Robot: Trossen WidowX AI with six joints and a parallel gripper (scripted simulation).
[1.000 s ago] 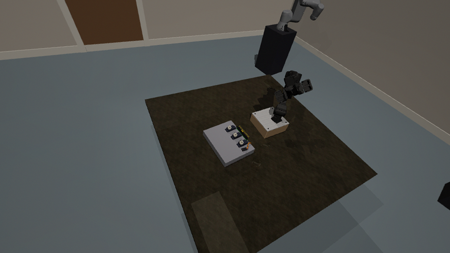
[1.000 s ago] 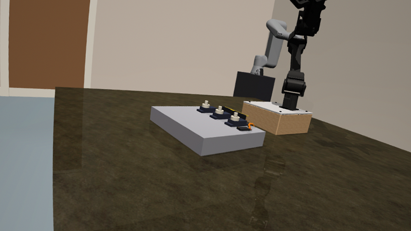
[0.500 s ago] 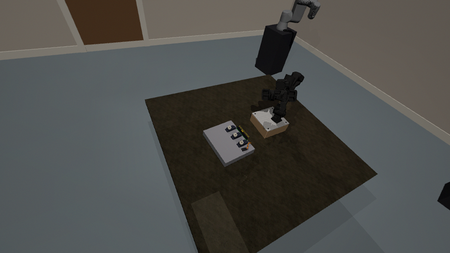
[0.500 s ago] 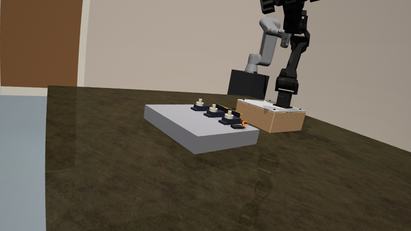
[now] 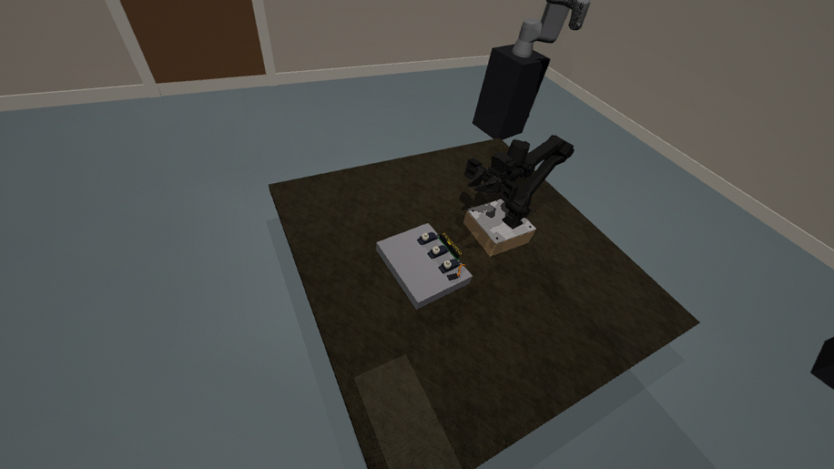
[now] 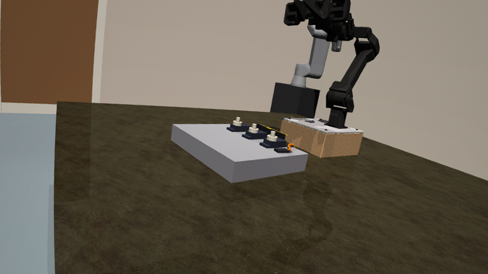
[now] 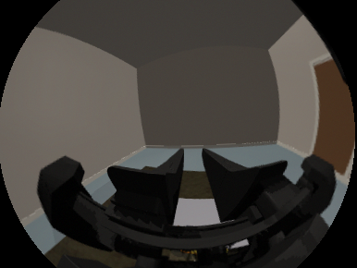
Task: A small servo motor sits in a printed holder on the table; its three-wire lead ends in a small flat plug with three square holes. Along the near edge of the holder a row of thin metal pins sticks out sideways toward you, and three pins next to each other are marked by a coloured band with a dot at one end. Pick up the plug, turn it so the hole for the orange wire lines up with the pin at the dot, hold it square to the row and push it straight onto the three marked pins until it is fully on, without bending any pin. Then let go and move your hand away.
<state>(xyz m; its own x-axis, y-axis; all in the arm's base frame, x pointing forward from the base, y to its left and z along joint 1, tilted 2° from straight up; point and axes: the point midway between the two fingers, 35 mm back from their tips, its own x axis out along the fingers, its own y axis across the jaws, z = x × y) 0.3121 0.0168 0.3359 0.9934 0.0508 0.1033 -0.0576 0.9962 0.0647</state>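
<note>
The yellow-green band is 5 cm behind my gripper tip, 6 cm to the right of it and 35 cm below it. Also, from my gripper tip: grey holder slab (11 cm ahead, 7 cm to the right, 40 cm below).
</note>
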